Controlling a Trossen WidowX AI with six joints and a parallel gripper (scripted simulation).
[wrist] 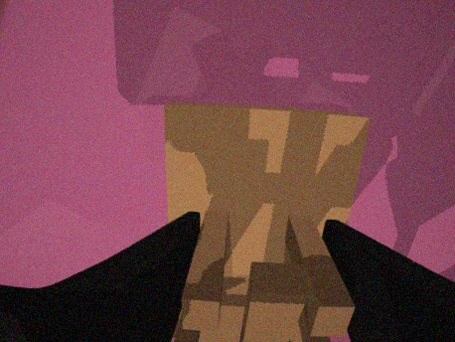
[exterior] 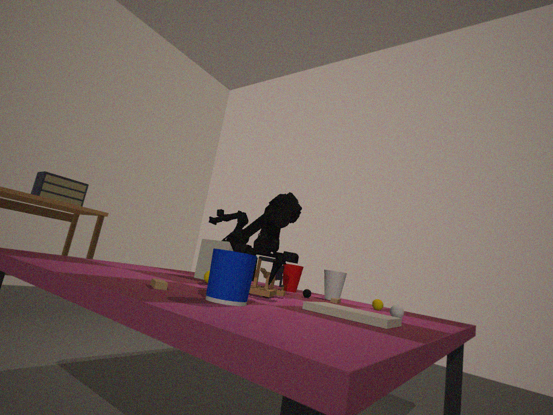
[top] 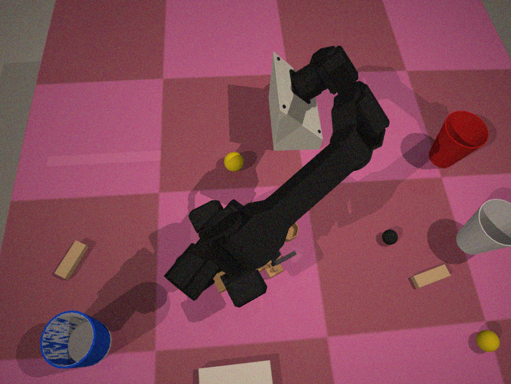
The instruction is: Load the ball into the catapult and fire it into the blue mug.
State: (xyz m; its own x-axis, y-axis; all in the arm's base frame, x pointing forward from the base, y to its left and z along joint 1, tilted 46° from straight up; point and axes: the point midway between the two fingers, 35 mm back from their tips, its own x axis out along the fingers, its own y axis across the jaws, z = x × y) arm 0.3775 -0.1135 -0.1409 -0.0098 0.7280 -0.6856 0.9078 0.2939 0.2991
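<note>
Right now my gripper tip is 34 cm to the right of the black ball, 4 cm past it and 2 cm above it. Round my gripper tip: white slab 28 cm ahead, 3 cm below; wooden catapult 6 cm to the left, 2 cm behind, 2 cm above; yellow ball 23 cm behind, 2 cm to the left, 2 cm below.
</note>
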